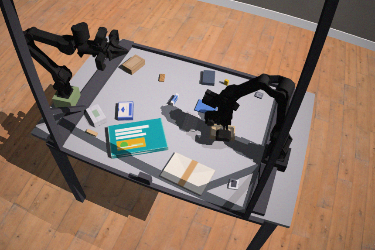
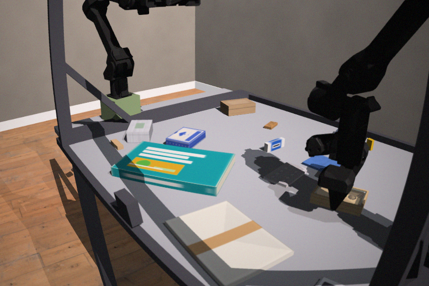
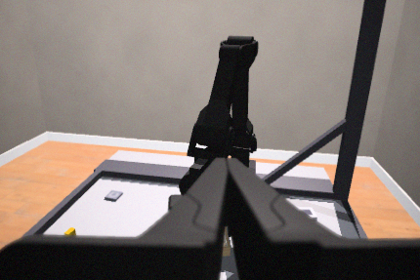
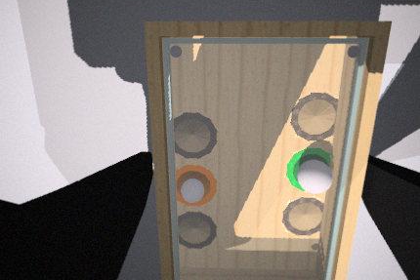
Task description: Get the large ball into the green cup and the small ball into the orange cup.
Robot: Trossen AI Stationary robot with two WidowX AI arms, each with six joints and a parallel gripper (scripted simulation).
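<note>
The covered wooden puzzle is 3 cm below my right hand.
</note>
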